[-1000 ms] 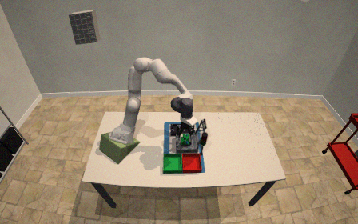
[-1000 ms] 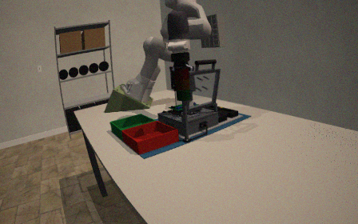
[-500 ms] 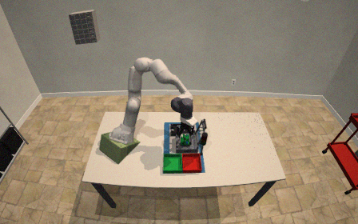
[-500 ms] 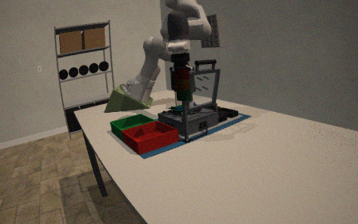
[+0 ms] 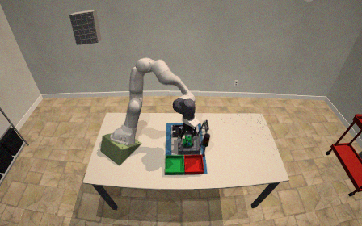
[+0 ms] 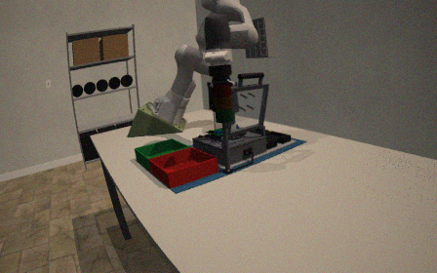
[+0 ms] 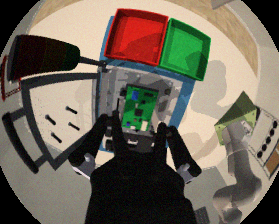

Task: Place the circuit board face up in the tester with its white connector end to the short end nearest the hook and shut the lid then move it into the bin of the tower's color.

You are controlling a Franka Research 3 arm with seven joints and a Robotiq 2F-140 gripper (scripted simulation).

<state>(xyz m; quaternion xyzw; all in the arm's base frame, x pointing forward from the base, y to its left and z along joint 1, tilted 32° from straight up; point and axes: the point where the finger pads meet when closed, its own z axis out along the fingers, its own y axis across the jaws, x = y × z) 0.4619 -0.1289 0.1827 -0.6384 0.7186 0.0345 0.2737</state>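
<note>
Now: hand 2 cm above the green circuit board. From my hand the other things lie so: plate 3 cm below, 1 cm to the left, 1 cm ahead; then red bin 20 cm to the right, 9 cm below, 4 cm ahead; then clear lid 13 cm ahead, 8 cm above.
</note>
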